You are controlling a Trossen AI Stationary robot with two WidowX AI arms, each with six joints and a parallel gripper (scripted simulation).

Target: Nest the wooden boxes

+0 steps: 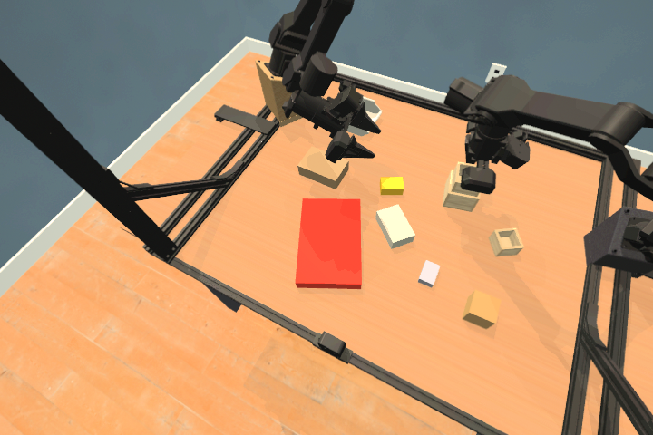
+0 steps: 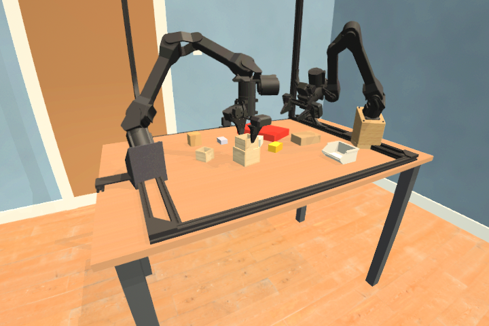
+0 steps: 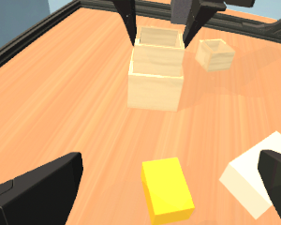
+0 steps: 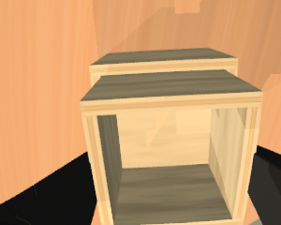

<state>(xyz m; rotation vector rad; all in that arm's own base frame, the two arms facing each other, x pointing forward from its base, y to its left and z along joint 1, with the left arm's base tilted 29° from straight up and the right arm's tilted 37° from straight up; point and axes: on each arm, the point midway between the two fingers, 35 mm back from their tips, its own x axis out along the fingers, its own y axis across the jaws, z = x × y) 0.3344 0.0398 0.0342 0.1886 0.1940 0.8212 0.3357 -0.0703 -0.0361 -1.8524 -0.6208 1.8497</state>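
Now: the middle-sized wooden box 5 cm below my right hand. From my right hand the other things lie so: yellow block (15 cm to the left, 10 cm below, 6 cm behind); then smallest wooden box (14 cm to the right, 10 cm below, 7 cm behind); then biggest wooden box (10 cm below).
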